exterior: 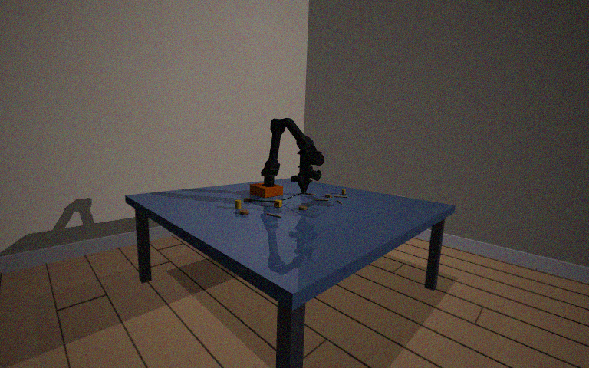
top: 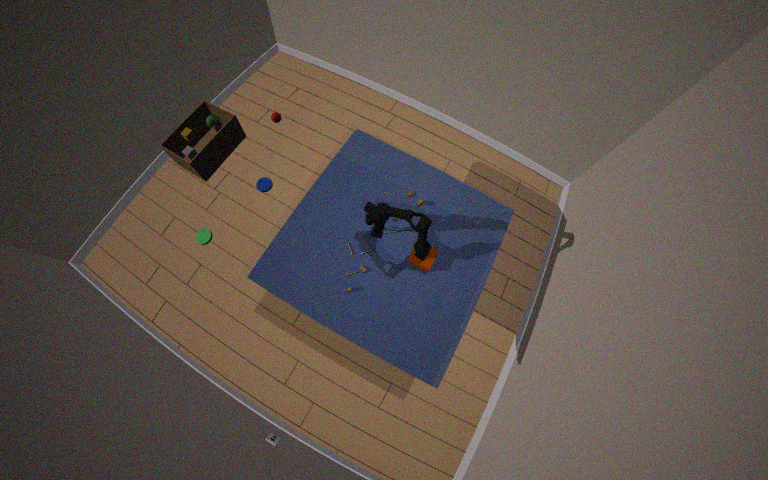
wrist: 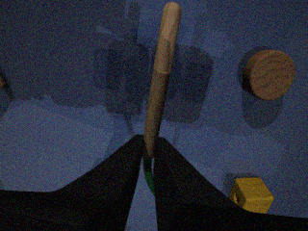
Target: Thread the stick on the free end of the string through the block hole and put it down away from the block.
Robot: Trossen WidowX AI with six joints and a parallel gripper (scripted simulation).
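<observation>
My gripper tip is now 3 cm past the yellow wooden block, 14 cm to the left of it and 4 cm above it. From my gripper tip the other things lie so: thin wooden stick (1 cm ahead, 1 cm to the left); yellow cylinder (9 cm behind, 33 cm to the right, 4 cm below).
</observation>
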